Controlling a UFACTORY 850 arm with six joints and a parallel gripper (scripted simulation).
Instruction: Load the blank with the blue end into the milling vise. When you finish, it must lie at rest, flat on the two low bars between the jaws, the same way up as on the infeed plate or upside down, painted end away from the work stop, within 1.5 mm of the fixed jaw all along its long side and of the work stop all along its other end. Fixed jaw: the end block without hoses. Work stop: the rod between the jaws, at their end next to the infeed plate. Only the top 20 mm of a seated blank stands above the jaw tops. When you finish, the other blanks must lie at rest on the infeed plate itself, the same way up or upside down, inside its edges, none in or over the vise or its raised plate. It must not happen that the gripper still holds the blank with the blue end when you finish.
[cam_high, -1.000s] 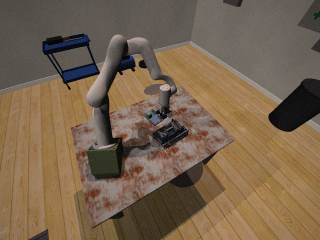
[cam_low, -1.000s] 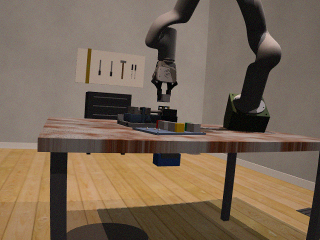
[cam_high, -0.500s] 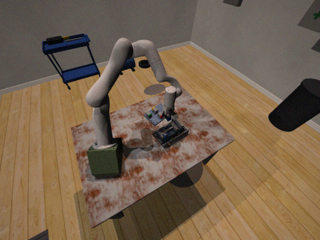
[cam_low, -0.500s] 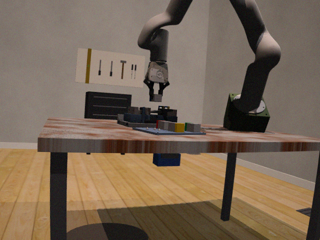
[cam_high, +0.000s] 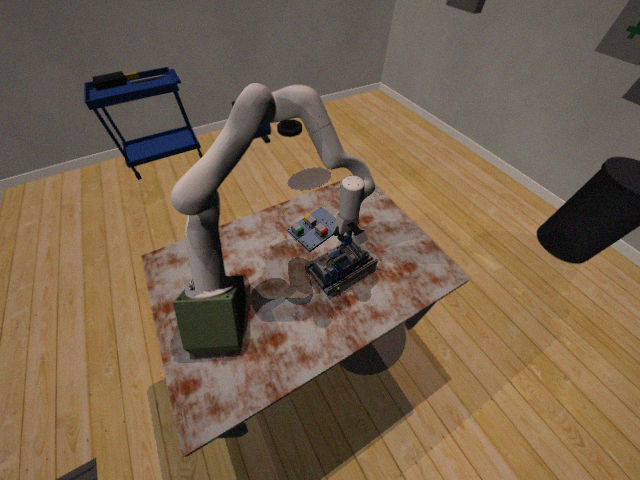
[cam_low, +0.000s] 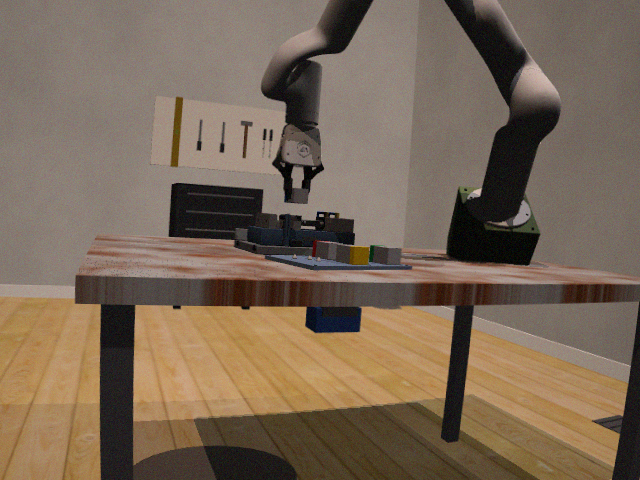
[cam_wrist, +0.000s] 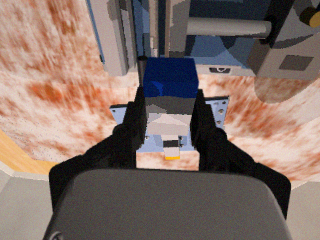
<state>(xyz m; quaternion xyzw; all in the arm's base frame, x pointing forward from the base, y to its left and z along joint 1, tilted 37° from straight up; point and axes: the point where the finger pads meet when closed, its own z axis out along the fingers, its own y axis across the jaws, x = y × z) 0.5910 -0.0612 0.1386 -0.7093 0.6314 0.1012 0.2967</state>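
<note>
Now: hand 5 cm past the pale rod, 5 cm to the left of it and 9 cm above it. The rest, counted from my hand: blue-ended blank (2 cm below); then milling vise (3 cm behind, 5 cm to the right, 13 cm below); then red-ended blank (4 cm behind, 17 cm to the left, 14 cm below).
</note>
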